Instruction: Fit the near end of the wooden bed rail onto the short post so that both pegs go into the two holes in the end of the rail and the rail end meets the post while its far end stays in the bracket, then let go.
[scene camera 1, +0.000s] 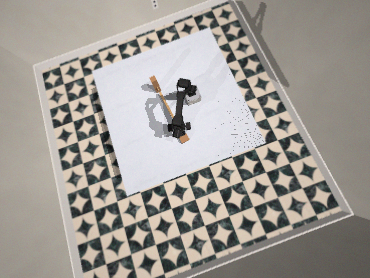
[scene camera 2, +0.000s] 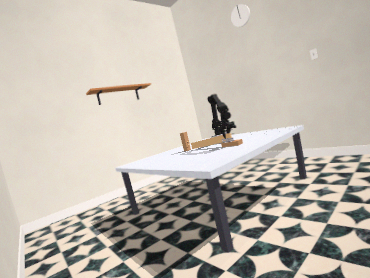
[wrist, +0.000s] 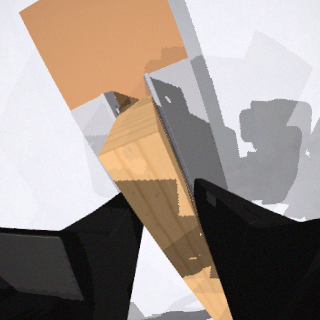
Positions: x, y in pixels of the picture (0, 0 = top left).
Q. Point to my gripper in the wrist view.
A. At 169, 186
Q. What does my gripper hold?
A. A wooden bed rail.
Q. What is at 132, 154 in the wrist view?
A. A wooden bed rail.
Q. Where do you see a grey metal bracket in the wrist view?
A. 174, 89
